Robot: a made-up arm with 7 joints.
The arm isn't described. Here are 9 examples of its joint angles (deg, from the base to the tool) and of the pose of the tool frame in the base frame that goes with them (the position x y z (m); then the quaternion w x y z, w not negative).
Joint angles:
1: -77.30 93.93 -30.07 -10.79 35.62 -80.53 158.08
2: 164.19 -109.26 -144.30 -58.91 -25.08 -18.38 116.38
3: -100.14 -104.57 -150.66 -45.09 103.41 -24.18 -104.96
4: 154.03 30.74 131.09 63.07 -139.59 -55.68 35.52
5: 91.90 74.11 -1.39 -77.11 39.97 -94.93 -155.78
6: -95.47 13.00 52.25 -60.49 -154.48 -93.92 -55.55
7: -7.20 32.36 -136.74 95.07 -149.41 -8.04 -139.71
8: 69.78 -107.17 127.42 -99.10 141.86 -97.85 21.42
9: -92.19 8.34 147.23 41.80 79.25 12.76 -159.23
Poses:
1: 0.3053 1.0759 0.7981 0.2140 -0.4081 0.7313 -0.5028
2: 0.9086 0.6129 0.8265 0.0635 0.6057 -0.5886 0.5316
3: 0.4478 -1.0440 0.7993 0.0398 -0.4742 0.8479 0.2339
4: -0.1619 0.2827 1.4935 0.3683 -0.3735 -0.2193 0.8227
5: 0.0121 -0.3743 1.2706 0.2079 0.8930 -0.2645 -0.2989
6: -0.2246 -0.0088 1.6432 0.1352 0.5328 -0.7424 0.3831
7: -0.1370 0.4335 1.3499 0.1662 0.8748 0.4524 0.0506
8: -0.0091 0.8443 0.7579 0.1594 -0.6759 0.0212 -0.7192
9: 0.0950 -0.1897 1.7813 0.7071 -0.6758 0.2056 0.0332
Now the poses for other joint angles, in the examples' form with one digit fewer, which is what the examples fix.
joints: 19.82 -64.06 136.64 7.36 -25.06 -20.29 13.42
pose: -1.076 0.501 1.145 0.324 0.296 0.621 -0.649
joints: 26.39 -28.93 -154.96 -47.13 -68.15 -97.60 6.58
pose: -0.068 0.095 1.587 0.595 0.352 -0.438 0.574
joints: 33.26 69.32 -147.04 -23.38 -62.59 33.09 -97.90
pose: 0.885 -0.734 0.932 0.035 -0.270 0.962 0.024
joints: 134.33 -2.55 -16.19 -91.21 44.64 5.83 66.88
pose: 0.281 0.660 1.215 0.075 -0.520 -0.140 0.839
